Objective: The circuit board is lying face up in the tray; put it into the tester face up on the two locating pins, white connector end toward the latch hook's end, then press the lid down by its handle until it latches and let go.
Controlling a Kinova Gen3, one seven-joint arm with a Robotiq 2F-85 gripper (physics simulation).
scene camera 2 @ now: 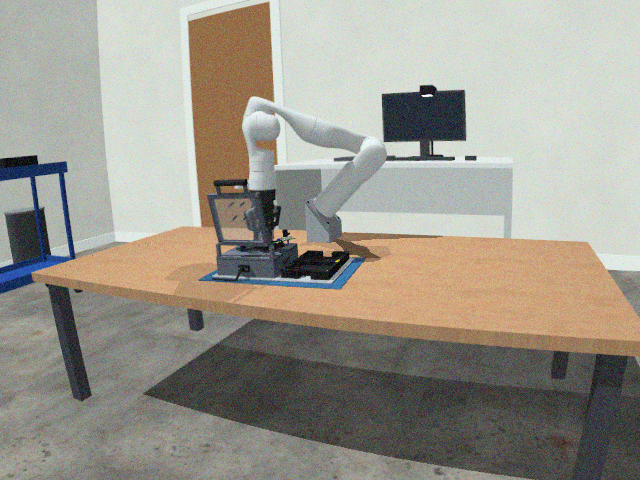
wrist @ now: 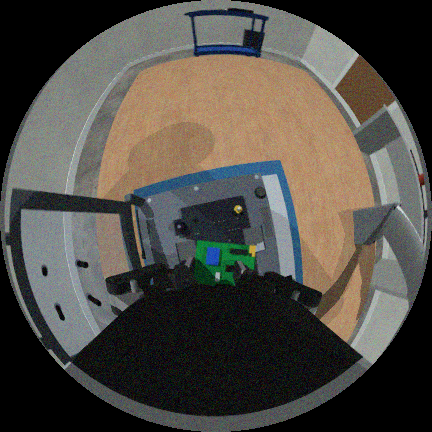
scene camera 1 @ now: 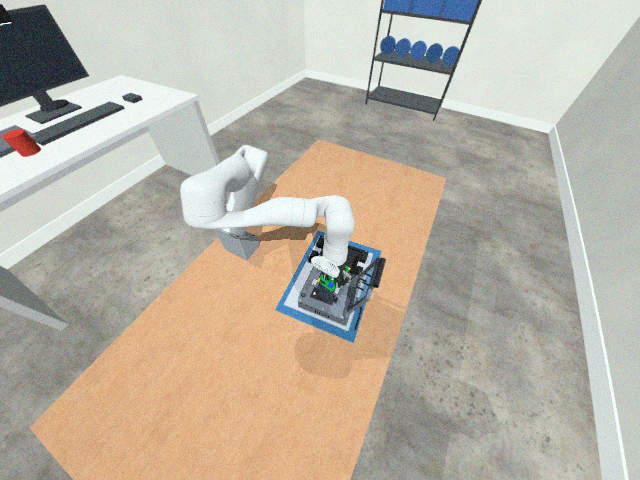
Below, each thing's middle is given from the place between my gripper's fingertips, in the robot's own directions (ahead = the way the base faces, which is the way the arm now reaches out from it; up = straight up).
My hand is 10 mm past the tester plate [wrist: 222, 220], 20 mm to the left of it and 10 mm above it. The rest, counted from my hand: tester lid [scene camera 2: 238, 218]: 110 mm ahead, 20 mm to the right, 110 mm above.
